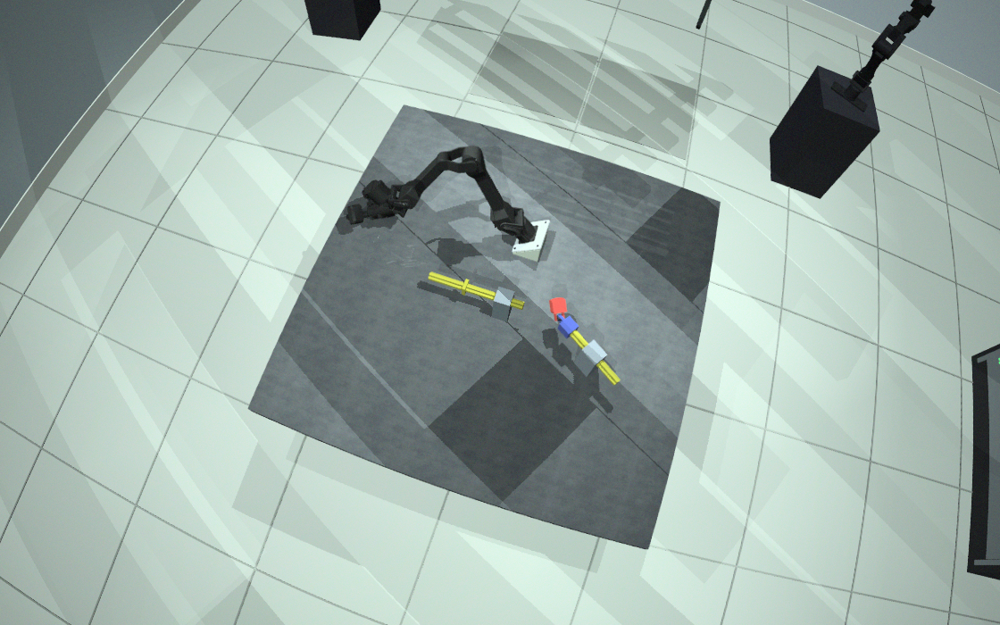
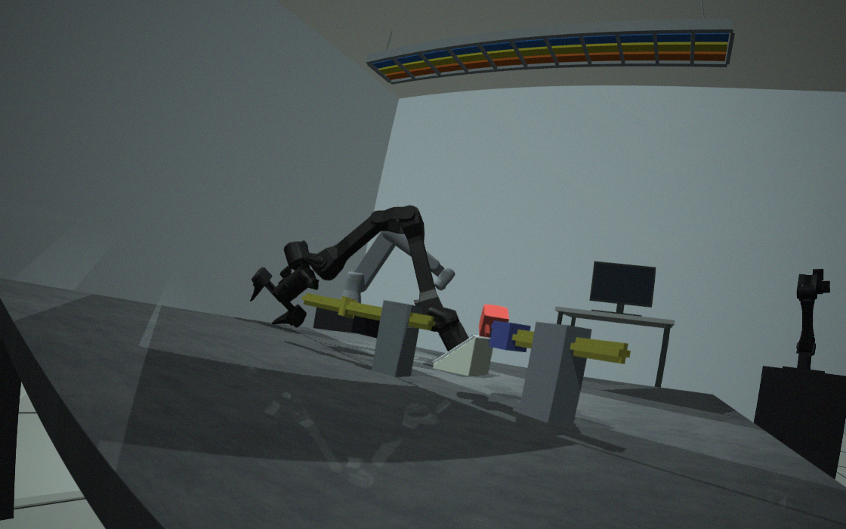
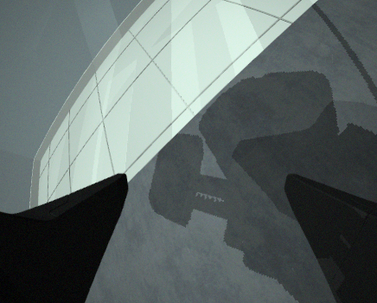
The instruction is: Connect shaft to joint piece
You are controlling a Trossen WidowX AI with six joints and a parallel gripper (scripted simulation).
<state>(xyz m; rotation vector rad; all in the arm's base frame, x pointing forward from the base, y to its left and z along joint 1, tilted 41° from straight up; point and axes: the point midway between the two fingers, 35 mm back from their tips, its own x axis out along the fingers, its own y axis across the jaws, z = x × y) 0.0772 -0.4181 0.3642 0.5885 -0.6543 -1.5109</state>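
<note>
The red joint piece lies 180 mm ahead of my gripper tip, 730 mm to the left of it and 80 mm above it.
</note>
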